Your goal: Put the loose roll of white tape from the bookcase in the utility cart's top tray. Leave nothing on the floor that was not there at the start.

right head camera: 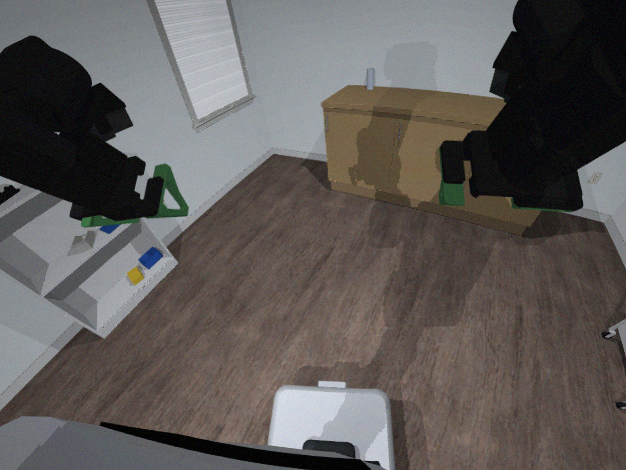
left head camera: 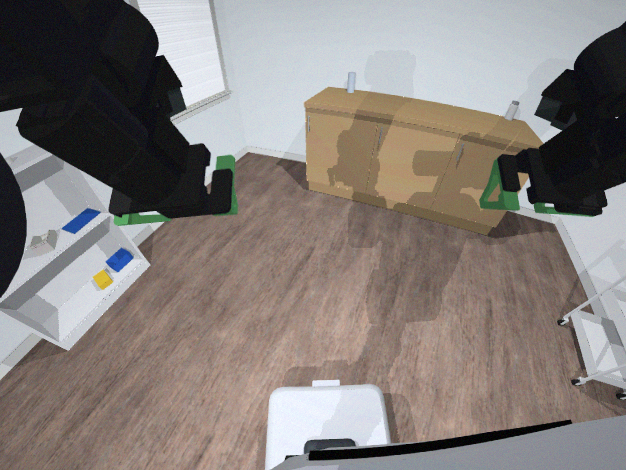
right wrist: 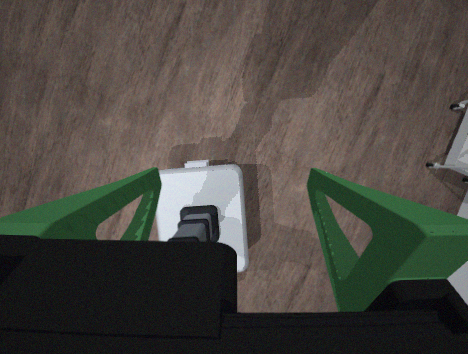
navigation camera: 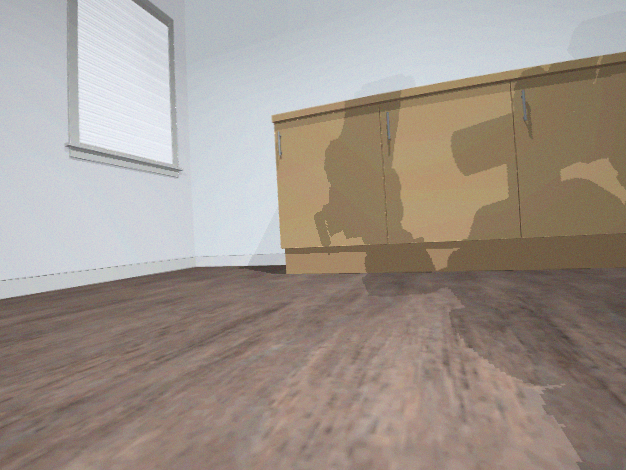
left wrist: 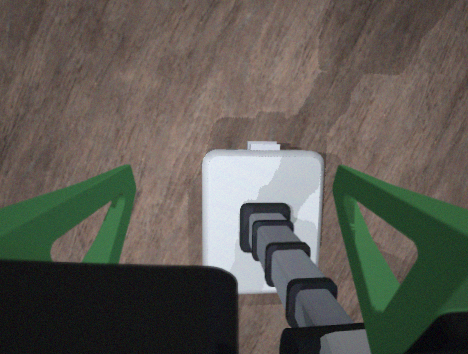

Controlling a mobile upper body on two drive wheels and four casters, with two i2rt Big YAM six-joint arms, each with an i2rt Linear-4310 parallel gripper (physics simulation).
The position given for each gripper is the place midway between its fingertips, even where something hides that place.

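Note:
You can find the left gripper (left head camera: 202,212) again at (right head camera: 161,215) and at (left wrist: 234,176). Then there's the right gripper (right head camera: 476,201), and that gripper is visible at (left head camera: 508,206) and at (right wrist: 234,176) too.

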